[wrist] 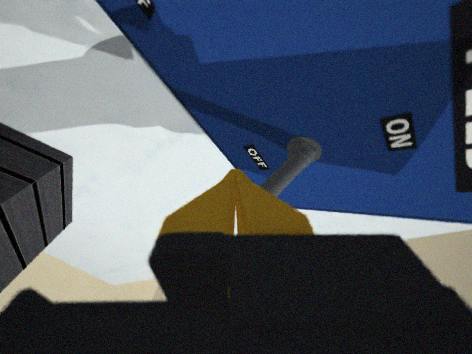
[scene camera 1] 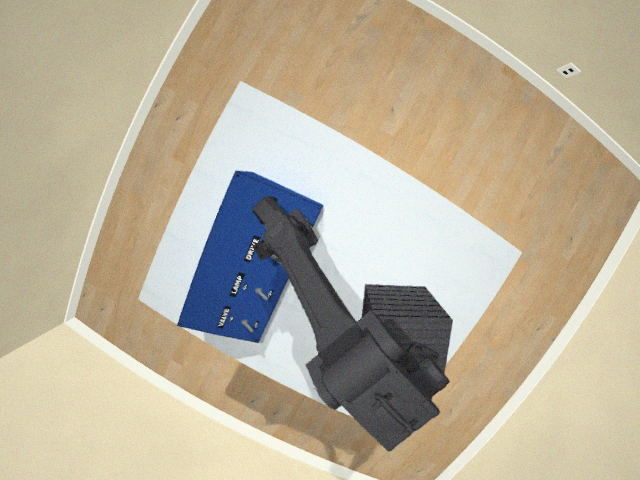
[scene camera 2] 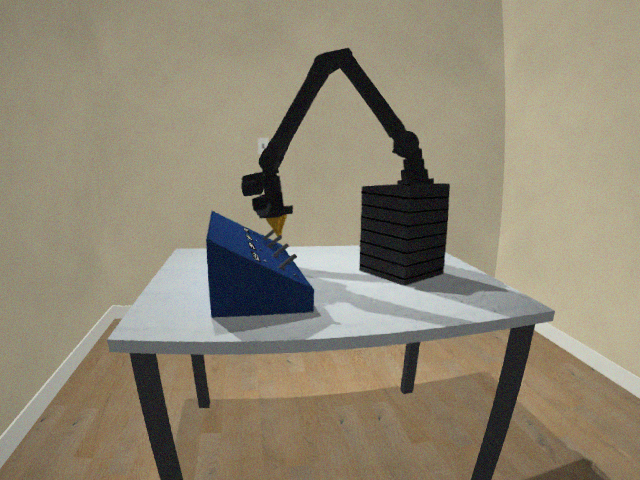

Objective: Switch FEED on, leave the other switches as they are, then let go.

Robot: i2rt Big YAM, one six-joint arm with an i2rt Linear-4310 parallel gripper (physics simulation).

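Pixels of known places: gripper, fingertip midpoint: [wrist: 235, 176]; arm's base, origin of the base link: [scene camera 1: 414, 365] [scene camera 2: 415, 184].
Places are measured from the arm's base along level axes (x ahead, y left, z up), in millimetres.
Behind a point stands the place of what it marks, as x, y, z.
The blue sloped switch box [scene camera 1: 217, 258] @[592, 50, -127] [scene camera 2: 253, 289] @[510, 297, -227] [wrist: 310, 30] @[487, -79, -187] stands on the table. My gripper [scene camera 2: 279, 235] @[420, -133, -193] [wrist: 235, 176] @[420, -133, -193] is shut and empty, its yellow fingertips at the FEED lever [wrist: 295, 162] @[462, -134, -185]. That lever leans to its OFF label [wrist: 257, 157] @[433, -140, -217], away from its ON label [wrist: 398, 131] @[508, -133, -178]; its outer end is hidden behind the fingers, and I cannot tell whether they touch. Part of the FEED label [wrist: 464, 100] @[524, -123, -170] shows at the right edge. In scene camera 1, the arm hides FEED and the fingertips. The LAMP lever [scene camera 1: 262, 294] @[433, 97, -177] and VALVE lever [scene camera 1: 248, 325] @[424, 214, -180] lean toward their OFF labels.
The DRIVE label [scene camera 1: 251, 249] @[523, -12, -166] is beside the arm, with the LAMP label [scene camera 1: 236, 284] @[514, 106, -165] and VALVE label [scene camera 1: 223, 317] @[503, 226, -165] further along the box. The arm's black ribbed pedestal [scene camera 1: 434, 335] @[0, -95, -10] [scene camera 2: 403, 237] @[77, 108, -150] [wrist: 35, 200] @[128, -77, -232] stands on the white table [scene camera 1: 403, 222] @[161, -294, -294] [scene camera 2: 170, 330] @[703, 379, -295].
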